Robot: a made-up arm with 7 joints.
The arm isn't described. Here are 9 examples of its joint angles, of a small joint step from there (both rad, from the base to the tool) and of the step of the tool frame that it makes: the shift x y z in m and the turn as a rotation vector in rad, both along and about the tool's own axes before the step.
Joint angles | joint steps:
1: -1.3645 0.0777 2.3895 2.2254 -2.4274 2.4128 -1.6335 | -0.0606 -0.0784 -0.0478 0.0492 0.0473 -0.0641 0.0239
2: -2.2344 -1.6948 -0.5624 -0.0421 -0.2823 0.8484 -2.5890 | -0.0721 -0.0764 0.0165 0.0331 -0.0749 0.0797 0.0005
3: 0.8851 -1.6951 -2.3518 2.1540 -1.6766 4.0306 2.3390 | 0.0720 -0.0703 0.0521 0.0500 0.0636 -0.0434 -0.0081
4: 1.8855 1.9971 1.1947 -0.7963 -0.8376 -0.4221 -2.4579 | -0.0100 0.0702 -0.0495 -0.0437 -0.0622 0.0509 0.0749
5: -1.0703 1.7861 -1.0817 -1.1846 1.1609 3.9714 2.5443 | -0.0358 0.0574 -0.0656 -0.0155 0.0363 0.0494 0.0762
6: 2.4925 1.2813 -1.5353 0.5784 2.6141 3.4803 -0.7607 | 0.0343 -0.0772 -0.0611 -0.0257 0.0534 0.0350 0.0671
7: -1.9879 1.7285 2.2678 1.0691 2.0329 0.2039 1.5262 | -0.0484 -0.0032 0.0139 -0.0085 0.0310 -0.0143 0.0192
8: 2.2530 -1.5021 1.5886 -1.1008 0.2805 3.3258 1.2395 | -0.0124 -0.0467 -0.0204 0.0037 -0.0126 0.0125 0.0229
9: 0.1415 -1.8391 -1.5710 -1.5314 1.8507 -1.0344 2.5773 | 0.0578 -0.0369 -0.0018 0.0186 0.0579 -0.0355 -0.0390
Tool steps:
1: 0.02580 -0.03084 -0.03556 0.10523 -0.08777 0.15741
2: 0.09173 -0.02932 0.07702 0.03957 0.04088 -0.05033
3: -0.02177 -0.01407 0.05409 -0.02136 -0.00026 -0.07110
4: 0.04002 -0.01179 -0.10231 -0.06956 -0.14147 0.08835
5: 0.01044 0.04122 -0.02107 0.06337 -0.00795 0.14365
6: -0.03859 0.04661 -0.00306 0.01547 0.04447 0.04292
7: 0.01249 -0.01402 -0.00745 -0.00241 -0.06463 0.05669
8: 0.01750 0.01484 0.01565 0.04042 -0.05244 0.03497
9: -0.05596 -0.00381 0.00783 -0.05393 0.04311 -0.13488
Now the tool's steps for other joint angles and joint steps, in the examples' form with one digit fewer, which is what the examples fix.
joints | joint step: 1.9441 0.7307 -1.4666 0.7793 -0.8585 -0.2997 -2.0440 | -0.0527 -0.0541 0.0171 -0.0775 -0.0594 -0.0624 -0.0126
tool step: -0.0086 -0.0618 -0.0817 0.0184 -0.0896 0.0860
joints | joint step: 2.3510 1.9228 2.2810 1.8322 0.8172 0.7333 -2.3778 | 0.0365 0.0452 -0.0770 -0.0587 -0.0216 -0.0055 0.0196
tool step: -0.0217 0.0245 -0.0489 -0.0313 -0.1189 0.0037
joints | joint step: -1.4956 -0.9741 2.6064 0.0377 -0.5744 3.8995 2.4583 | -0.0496 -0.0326 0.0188 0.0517 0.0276 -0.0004 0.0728
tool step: 0.0080 0.0146 0.0189 0.0245 0.0092 0.0731
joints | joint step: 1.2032 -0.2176 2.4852 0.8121 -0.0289 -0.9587 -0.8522 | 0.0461 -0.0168 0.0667 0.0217 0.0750 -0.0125 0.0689
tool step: 0.0490 -0.0289 0.0136 0.0447 0.0080 -0.1056
